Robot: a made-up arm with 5 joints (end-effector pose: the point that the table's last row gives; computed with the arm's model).
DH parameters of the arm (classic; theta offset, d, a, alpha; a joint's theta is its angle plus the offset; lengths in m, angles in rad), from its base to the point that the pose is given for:
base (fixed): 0 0.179 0 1.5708
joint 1: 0 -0.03 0.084 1.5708
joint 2: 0 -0.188 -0.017 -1.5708
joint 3: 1.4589 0 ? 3.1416
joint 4: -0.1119 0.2 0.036 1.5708
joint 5: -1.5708 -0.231 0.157 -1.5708
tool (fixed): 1.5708 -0.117 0 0
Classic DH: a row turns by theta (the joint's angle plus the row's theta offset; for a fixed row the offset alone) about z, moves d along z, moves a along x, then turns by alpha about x.
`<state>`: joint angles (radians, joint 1 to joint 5).
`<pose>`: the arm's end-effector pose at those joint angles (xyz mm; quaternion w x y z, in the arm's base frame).
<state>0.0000 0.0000 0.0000 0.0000 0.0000</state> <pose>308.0 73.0 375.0 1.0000 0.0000 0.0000 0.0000</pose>
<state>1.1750 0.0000 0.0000 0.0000 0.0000</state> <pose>-62.1 73.0 538.8 0.8323 0.0000 -0.5543 0.0000</pose>
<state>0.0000 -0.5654 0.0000 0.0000 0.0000</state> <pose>250.1 186.3 375.0 0.9603 0.0000 0.0000 0.2790</pose>
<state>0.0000 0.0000 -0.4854 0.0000 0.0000</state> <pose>283.9 73.0 261.7 0.9707 0.0000 0.2403 0.0000</pose>
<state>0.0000 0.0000 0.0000 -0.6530 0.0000</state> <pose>309.7 73.0 532.1 0.9472 0.0000 -0.3207 0.0000</pose>
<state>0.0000 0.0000 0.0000 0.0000 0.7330</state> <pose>308.0 35.0 510.1 0.9336 -0.3583 0.0000 0.0000</pose>
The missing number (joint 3, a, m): 0.0896
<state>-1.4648 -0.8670 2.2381 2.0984 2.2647</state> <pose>398.9 245.0 231.1 0.5772 -0.5196 -0.0274 0.6294</pose>
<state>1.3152 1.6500 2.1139 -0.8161 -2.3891</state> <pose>-52.0 325.0 712.7 0.3629 -0.5258 -0.6846 0.3508</pose>
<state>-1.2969 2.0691 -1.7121 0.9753 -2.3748</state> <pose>185.6 -41.7 -281.8 0.5888 -0.0122 0.4378 0.6793</pose>
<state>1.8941 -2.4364 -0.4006 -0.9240 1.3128</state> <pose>-472.7 90.3 -41.7 0.2656 0.5452 0.6992 -0.3785</pose>
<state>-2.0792 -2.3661 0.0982 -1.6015 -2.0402</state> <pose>537.2 -234.4 88.6 0.5549 -0.7765 0.2098 0.2125</pose>
